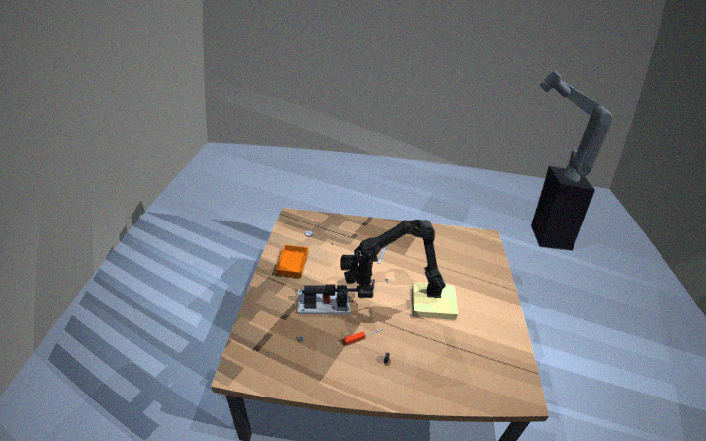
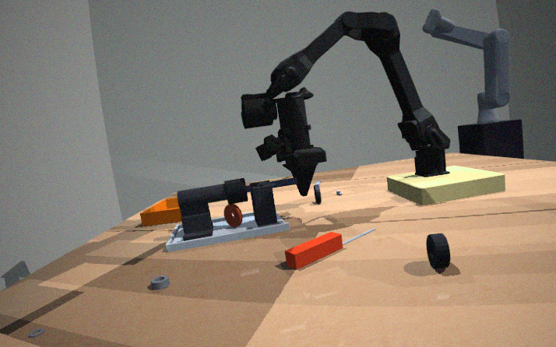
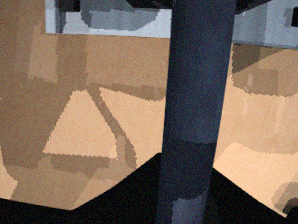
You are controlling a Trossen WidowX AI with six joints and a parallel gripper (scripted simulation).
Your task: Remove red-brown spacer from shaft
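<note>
The shaft lies 80 mm ahead of my gripper tip, 30 mm above it and 10 mm to the left of it. From my gripper tip the other things lie so: orange tray 360 mm ahead, 210 mm to the right, 40 mm below; then red-brown spacer 150 mm ahead, 30 mm to the left, 20 mm below; then dark spacer 140 mm ahead, 30 mm to the left, 30 mm above.
</note>
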